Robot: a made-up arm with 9 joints. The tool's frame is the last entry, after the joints.
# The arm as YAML. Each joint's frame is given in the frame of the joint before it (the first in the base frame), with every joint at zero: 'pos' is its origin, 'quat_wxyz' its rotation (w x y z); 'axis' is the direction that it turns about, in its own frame. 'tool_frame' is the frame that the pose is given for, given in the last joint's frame.
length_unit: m
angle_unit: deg
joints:
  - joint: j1
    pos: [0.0, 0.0, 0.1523]
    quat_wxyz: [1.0, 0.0, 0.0, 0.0]
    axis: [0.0, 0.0, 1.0]
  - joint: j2
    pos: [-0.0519, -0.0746, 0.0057]
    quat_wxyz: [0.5, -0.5, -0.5, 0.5]
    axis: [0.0, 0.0, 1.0]
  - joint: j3
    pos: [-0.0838, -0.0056, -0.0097]
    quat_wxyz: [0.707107, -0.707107, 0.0, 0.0]
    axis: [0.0, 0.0, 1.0]
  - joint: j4
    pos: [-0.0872, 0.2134, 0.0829]
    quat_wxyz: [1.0, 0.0, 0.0, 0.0]
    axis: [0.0, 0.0, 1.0]
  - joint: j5
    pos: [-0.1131, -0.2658, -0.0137]
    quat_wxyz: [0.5, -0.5, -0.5, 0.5]
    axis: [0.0, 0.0, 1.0]
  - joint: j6
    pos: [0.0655, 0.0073, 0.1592]
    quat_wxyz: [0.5, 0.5, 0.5, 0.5]
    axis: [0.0, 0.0, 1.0]
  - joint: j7
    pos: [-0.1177, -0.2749, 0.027]
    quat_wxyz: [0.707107, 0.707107, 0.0, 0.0]
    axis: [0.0, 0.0, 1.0]
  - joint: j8
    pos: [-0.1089, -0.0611, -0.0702]
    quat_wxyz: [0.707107, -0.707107, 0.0, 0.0]
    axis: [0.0, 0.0, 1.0]
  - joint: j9
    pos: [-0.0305, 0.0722, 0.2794]
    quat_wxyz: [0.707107, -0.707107, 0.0, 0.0]
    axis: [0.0, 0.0, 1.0]
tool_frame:
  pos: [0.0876, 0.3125, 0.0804]
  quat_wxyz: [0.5, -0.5, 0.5, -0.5]
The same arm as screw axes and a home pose.
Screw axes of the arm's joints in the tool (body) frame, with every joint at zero. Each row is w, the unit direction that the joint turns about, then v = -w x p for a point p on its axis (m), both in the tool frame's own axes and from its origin. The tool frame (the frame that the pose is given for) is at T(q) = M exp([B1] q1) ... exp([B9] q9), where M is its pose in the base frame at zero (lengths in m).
B1 = (0, 0, 1, 0.4658, -0.0963, 0.0000)
B2 = (-1, 0, 0, 0.0000, -0.2258, 0.3912)
B3 = (0, 0, -1, -0.3074, 0.0541, 0.0000)
B4 = (0, 0, -1, -0.2202, 0.2675, 0.0000)
B5 = (0, -1, 0, 0.1622, 0.0000, -0.0017)
B6 = (1, 0, 0, 0.0000, 0.1695, 0.0521)
B7 = (0, 1, 0, -0.0518, 0.0000, 0.0942)
B8 = (1, 0, 0, 0.0000, -0.0571, -0.1526)
B9 = (0, -1, 0, -0.0876, 0.0000, -0.3125)
M: xyz -0.0963 -0.4658 -0.0678 (m) rpy 0.00 0.00 0.00 (deg, as in URDF)

